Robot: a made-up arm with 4 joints.
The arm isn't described. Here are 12 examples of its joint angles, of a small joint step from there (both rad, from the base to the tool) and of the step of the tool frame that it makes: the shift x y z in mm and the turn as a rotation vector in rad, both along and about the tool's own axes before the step.
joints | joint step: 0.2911 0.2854 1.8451 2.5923 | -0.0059 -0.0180 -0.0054 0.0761
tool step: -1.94 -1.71 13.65 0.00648 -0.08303 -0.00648
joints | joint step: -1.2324 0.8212 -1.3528 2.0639 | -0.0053 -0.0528 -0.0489 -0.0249
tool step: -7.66 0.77 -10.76 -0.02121 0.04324 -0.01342
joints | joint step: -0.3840 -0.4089 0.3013 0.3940 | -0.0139 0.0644 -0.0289 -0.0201
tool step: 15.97 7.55 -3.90 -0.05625 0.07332 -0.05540
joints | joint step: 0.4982 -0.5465 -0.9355 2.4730 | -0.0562 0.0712 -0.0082 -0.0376
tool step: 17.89 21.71 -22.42 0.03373 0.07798 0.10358
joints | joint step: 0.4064 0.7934 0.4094 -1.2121 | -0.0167 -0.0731 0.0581 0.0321
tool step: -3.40 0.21 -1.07 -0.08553 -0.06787 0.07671
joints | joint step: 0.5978 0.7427 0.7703 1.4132 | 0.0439 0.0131 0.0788 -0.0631
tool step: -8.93 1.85 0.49 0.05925 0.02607 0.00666
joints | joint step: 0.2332 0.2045 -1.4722 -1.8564 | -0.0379 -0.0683 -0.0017 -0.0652
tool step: 3.47 5.61 -3.43 -0.05113 0.09063 -0.00805
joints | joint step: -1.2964 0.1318 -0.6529 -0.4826 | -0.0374 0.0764 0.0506 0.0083
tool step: -10.99 10.64 10.41 -0.07248 0.02625 -0.02252
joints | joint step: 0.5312 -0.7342 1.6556 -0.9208 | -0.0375 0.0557 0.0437 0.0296
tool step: -1.83 -0.73 24.99 0.05288 -0.02344 0.02422
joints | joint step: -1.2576 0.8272 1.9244 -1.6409 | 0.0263 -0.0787 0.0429 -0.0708
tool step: 21.56 -1.80 -26.87 -0.10316 0.03675 -0.06031
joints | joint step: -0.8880 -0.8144 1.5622 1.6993 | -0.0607 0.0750 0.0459 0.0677
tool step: 11.98 -4.14 -19.85 -0.06684 -0.05710 -0.05973
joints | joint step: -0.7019 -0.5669 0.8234 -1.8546 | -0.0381 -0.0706 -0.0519 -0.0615
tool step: 4.12 -5.93 -6.62 0.01280 0.02808 0.03443
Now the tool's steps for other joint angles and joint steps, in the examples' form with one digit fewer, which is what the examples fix.
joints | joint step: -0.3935 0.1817 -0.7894 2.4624 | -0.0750 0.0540 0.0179 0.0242
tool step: 14.0 11.5 -21.3 0.0797 0.0209 0.0566
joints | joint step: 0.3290 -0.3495 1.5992 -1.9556 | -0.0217 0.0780 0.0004 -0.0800
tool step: -16.5 8.2 -0.5 0.0484 0.1147 0.0683
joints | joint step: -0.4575 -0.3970 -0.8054 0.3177 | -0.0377 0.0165 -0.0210 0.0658
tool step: 2.6 4.3 12.1 -0.0477 -0.0328 -0.0183
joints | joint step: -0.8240 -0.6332 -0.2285 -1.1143 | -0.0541 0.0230 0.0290 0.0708
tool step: -11.3 5.9 10.3 0.0029 -0.0137 -0.0063
